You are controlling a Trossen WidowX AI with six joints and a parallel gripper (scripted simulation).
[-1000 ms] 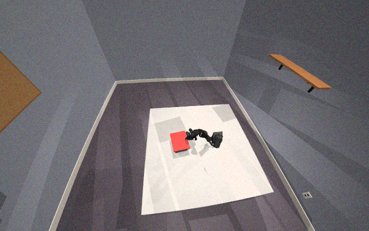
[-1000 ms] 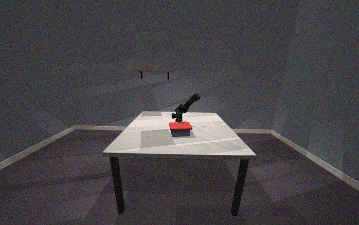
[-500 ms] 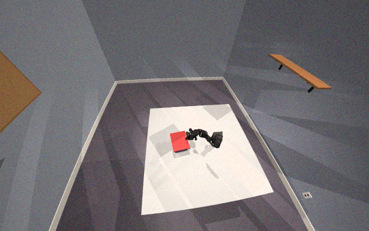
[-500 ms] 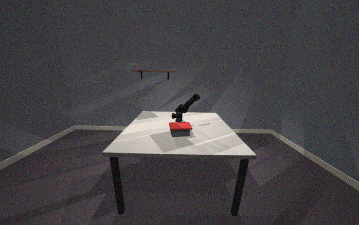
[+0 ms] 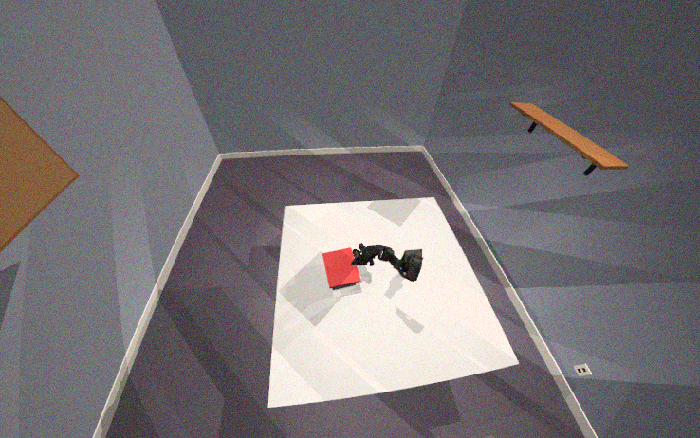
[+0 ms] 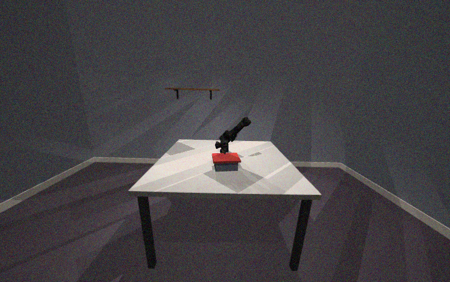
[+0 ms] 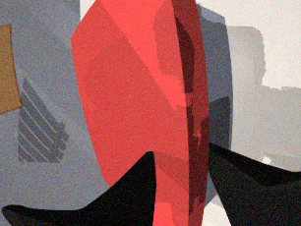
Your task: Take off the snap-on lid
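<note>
Now: gripper tip 80 mm short of the red lid and 10 mm below it. Round my gripper tip: storage box (80 mm ahead, 40 mm below).
</note>
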